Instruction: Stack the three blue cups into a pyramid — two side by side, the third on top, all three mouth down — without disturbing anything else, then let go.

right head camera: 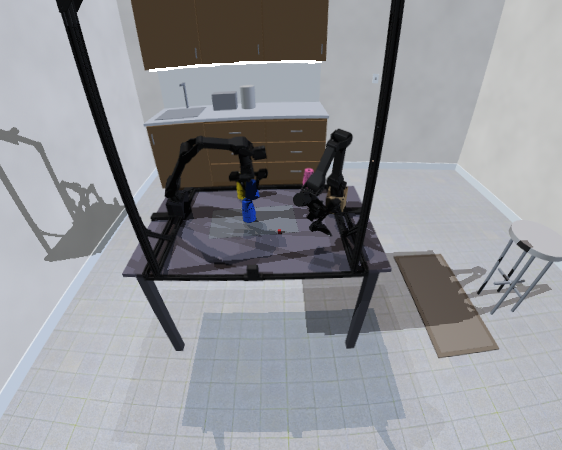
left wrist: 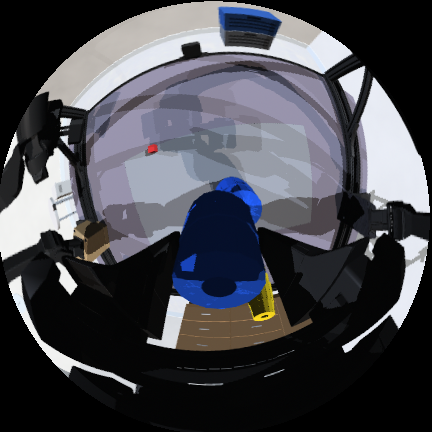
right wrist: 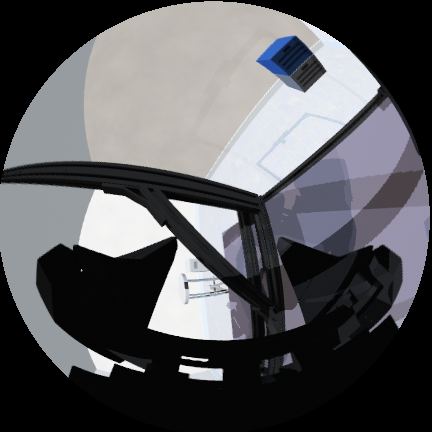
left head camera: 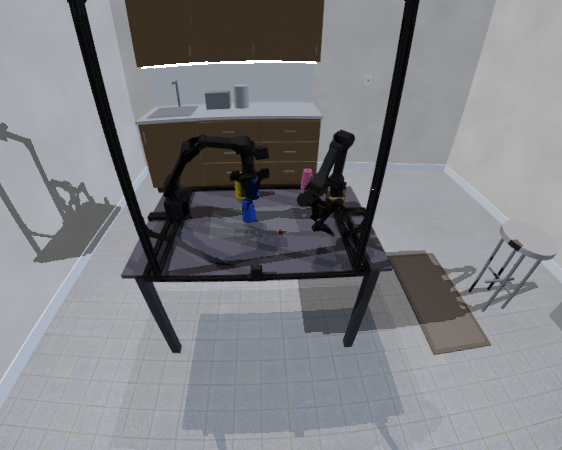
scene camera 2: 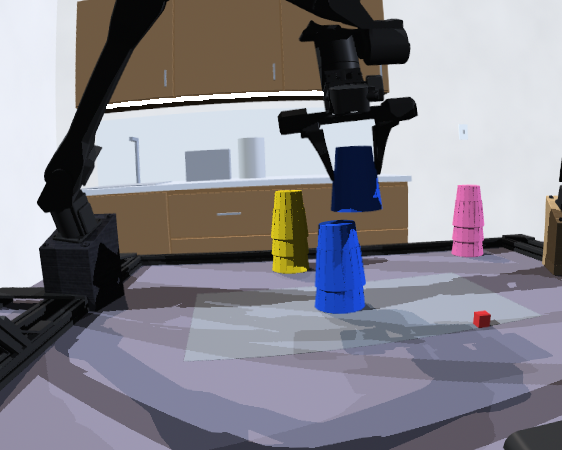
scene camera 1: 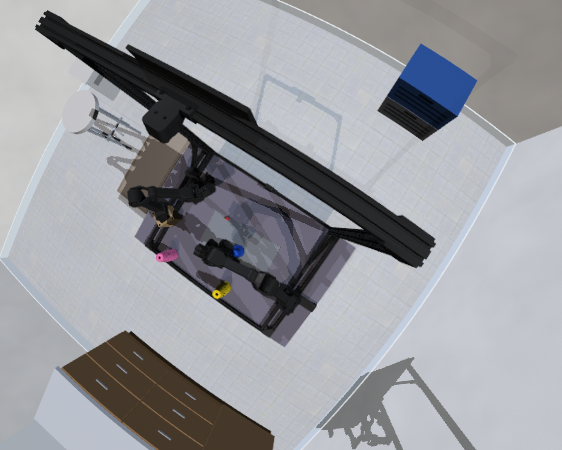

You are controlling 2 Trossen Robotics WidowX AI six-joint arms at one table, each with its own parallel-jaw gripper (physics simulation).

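Pixels of known places: left gripper, fingertip midpoint: (right head camera: 251, 189) (left wrist: 219, 234) (left head camera: 252, 189) (scene camera 2: 355, 177); right gripper, fingertip midpoint: (right head camera: 337, 229) (right wrist: 228, 242) (left head camera: 340, 229) (scene camera 1: 201, 167); left arm's base at its link origin: (right head camera: 176, 197) (left wrist: 372, 220) (left head camera: 174, 196) (scene camera 2: 77, 230) (scene camera 1: 287, 303); right arm's base at its link origin: (right head camera: 337, 191) (left wrist: 78, 246) (left head camera: 336, 192) (scene camera 1: 162, 215).
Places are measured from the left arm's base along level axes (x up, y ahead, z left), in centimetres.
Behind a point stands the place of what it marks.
My left gripper (scene camera 2: 356, 172) @[y 42.0, x 6.3, z 9.1 cm] is shut on a blue cup (scene camera 2: 356, 182) @[y 42.4, x 5.8, z 6.9 cm] (left wrist: 220, 240) @[y 42.3, x 9.9, z 7.4 cm] (left head camera: 252, 190) @[y 42.9, x 7.0, z 7.3 cm], held mouth down in the air. In scene camera 2 this cup shows above and slightly right of the top of a nested blue cup stack (scene camera 2: 340, 267) @[y 40.3, x -5.3, z 5.4 cm] (left head camera: 248, 212) @[y 40.8, x -5.4, z 5.5 cm] (right head camera: 248, 212) @[y 41.0, x -5.4, z 5.6 cm] (scene camera 1: 238, 251) @[y 38.8, x -1.1, z 5.6 cm], with a gap between them in the picture. The stack stands mouth down on the pale mat (scene camera 2: 225, 345) @[y 29.4, x -11.7, z -8.2 cm]; one lower rim shows below the outer cup. In the left wrist view the held cup partly hides the stack (left wrist: 247, 197) @[y 39.2, x 0.1, z 6.8 cm]. My right gripper (right wrist: 228, 242) @[y 88.4, x 3.0, z -5.5 cm] is open and empty, off toward the table's right side.
A yellow cup stack (scene camera 2: 290, 232) @[y 27.6, x -4.0, z 25.5 cm] (scene camera 1: 221, 290) @[y 26.7, x 1.4, z 26.1 cm] stands behind the blue stack. A pink cup stack (scene camera 2: 468, 220) @[y 62.2, x -3.8, z 42.4 cm] (scene camera 1: 167, 256) @[y 61.3, x -0.6, z 43.4 cm] (left head camera: 306, 180) @[y 63.0, x -1.8, z 42.7 cm] stands at the back right. A small red cube (scene camera 2: 481, 319) @[y 58.9, x -10.7, z 1.3 cm] (left head camera: 280, 231) @[y 59.3, x -10.6, z 1.7 cm] (left wrist: 152, 149) @[y 58.5, x -10.2, z 2.5 cm] lies right of the blue stack, at the mat's edge.
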